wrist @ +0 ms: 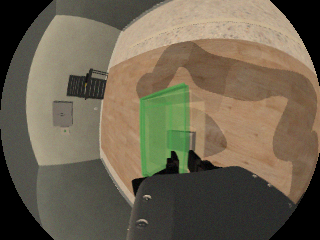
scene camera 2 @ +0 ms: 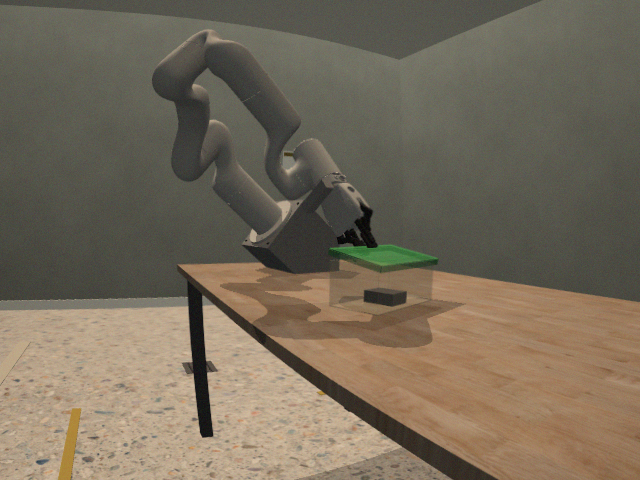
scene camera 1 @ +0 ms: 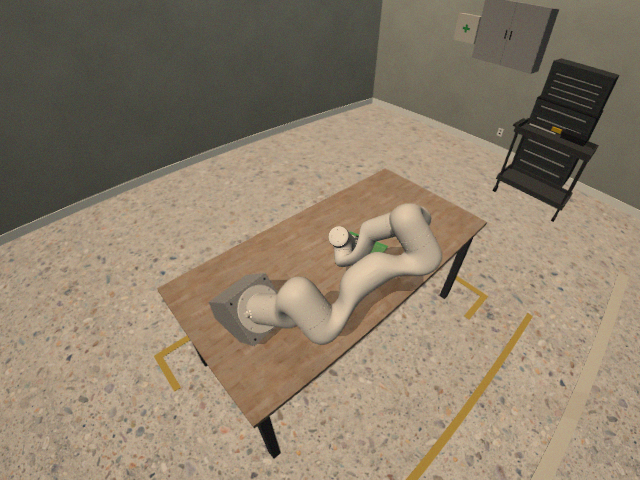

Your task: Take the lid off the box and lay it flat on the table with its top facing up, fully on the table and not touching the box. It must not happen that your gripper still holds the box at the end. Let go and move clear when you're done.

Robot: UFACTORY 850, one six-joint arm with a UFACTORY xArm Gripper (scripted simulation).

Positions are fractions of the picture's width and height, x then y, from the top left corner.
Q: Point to a green lid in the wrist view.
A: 0.51,0.49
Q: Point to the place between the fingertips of the gripper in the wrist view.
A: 0.57,0.66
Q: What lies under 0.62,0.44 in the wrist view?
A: A clear box.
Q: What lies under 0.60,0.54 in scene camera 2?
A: A green lid.
